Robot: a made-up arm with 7 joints.
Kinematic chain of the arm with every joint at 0, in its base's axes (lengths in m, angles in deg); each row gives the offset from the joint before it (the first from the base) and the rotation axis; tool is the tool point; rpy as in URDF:
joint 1: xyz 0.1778 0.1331 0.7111 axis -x
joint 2: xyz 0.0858 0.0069 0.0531 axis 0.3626 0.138 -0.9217
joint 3: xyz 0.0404 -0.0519 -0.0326 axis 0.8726 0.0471 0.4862
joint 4: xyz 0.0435 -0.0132 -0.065 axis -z
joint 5: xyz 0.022 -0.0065 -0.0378 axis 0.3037 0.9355 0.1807
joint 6: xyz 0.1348 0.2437 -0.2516 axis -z
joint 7: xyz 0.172 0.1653 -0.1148 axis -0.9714 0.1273 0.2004
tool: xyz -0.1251 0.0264 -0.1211 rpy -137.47 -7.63 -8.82
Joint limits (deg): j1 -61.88..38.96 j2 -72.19..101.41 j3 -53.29..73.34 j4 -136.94..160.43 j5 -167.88..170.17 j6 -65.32..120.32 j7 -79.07..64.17
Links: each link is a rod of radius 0.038 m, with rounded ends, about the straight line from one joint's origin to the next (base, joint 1, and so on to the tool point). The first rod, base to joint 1, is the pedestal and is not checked.
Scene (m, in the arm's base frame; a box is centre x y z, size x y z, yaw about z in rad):
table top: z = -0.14
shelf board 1: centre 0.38 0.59 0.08 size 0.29 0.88 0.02 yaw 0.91
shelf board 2: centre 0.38 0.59 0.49 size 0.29 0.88 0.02 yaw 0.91
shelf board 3: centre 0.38 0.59 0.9 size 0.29 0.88 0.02 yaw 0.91
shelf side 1: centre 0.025 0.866 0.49 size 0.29 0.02 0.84 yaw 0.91
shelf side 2: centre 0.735 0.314 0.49 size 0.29 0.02 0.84 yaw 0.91
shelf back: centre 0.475 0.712 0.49 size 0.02 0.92 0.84 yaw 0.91
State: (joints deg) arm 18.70 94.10 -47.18 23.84 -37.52 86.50 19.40
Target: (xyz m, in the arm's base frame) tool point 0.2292 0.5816 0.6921
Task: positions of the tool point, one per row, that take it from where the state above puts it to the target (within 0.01 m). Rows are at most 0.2 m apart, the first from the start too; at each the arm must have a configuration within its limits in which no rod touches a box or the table.
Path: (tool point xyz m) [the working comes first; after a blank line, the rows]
Joints at the target: -22.81 72.46 -35.13 -18.81 76.07 117.51 64.17
Straight joint move there: touches shelf board 2.

1: -0.1505 -0.2937 0.2847
2: -0.0319 -0.2196 0.1703
3: 0.0685 -0.0955 0.1069
4: 0.1323 0.0557 0.1024
5: 0.1547 0.2054 0.1562
6: 0.1437 0.3268 0.2592
7: 0.1177 0.4032 0.3958
8: 0.0981 0.4307 0.5467
9: 0.1029 0.4190 0.6922
10: 0.1125 0.4634 0.6848
11: 0.1537 0.5237 0.6846
12: 0.2292 0.5816 0.6921

